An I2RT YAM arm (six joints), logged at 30 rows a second.
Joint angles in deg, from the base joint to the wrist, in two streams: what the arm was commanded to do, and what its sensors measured. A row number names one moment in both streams.
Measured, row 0:
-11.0 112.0 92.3 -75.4 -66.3 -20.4
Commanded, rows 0 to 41:
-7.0 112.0 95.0 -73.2 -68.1 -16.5
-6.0 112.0 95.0 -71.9 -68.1 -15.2
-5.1 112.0 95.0 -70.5 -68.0 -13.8
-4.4 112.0 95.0 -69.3 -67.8 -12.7
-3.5 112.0 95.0 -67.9 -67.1 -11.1
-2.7 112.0 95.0 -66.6 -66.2 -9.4
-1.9 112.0 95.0 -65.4 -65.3 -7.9
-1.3 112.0 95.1 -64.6 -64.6 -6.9
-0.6 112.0 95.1 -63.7 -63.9 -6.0
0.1 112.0 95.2 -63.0 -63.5 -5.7
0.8 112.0 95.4 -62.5 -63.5 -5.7
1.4 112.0 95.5 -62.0 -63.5 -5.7
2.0 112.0 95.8 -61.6 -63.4 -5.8
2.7 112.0 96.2 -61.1 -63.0 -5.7
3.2 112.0 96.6 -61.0 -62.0 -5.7
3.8 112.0 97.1 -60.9 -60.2 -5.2
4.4 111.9 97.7 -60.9 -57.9 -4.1
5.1 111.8 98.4 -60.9 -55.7 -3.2
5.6 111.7 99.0 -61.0 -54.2 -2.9
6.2 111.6 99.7 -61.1 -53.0 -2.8
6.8 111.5 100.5 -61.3 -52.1 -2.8
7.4 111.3 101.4 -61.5 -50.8 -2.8
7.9 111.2 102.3 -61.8 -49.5 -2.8
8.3 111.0 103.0 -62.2 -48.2 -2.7
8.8 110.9 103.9 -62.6 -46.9 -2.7
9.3 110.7 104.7 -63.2 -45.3 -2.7
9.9 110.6 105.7 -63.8 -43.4 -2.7
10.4 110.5 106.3 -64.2 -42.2 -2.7
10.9 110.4 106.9 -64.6 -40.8 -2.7
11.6 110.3 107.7 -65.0 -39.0 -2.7
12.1 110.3 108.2 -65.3 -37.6 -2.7
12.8 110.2 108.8 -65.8 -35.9 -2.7
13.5 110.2 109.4 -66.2 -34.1 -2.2
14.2 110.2 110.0 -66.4 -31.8 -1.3
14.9 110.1 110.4 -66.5 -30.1 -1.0
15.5 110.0 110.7 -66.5 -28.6 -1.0
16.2 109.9 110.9 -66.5 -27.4 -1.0
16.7 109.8 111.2 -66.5 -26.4 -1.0
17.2 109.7 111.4 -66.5 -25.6 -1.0
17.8 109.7 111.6 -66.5 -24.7 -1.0
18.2 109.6 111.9 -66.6 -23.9 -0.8
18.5 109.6 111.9 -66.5 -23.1 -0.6
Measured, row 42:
17.4 112.0 109.4 -66.7 -28.3 -1.4
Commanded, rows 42 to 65:
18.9 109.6 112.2 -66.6 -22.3 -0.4
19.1 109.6 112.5 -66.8 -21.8 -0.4
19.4 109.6 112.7 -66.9 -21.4 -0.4
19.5 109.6 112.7 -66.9 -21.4 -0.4
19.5 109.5 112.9 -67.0 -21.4 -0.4
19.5 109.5 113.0 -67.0 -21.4 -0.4
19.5 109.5 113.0 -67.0 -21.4 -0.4
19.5 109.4 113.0 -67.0 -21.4 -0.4
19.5 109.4 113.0 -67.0 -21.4 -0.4
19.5 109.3 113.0 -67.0 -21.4 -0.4
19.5 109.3 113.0 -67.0 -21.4 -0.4
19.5 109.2 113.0 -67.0 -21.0 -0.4
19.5 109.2 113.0 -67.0 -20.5 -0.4
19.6 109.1 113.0 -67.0 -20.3 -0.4
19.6 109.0 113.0 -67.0 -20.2 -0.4
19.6 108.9 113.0 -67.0 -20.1 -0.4
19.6 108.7 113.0 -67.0 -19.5 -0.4
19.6 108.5 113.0 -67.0 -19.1 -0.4
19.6 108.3 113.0 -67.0 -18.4 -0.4
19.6 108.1 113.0 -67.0 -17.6 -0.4
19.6 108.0 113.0 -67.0 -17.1 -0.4
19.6 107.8 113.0 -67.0 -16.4 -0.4
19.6 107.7 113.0 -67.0 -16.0 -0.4
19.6 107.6 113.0 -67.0 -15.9 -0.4
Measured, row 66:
19.5 110.8 111.0 -67.1 -17.9 -0.6
